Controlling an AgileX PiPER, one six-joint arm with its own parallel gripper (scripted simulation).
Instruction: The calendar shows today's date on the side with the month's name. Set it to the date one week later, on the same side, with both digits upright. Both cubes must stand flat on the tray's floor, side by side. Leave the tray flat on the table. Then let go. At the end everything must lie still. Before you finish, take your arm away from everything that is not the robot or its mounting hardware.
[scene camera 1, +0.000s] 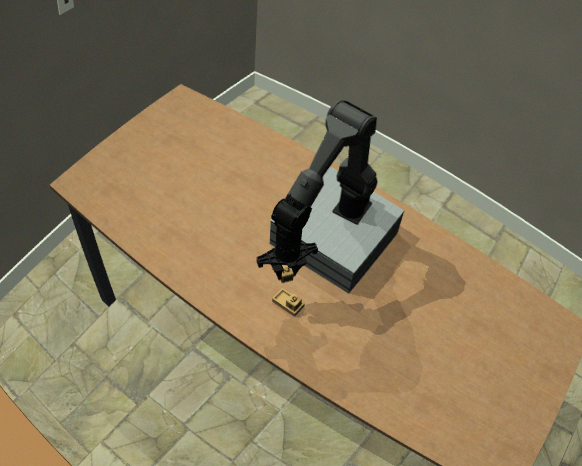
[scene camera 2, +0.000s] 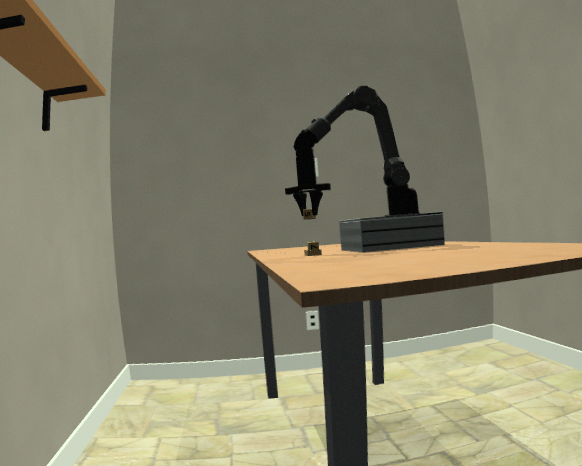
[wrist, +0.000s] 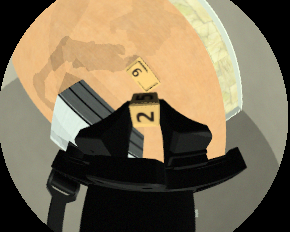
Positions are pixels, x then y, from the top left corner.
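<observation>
My gripper (wrist: 145, 107) is, as I see it, 0.11 m from the lens. For a wooden cube (wrist: 144, 108) I get 0.09 m from the lens.
</observation>
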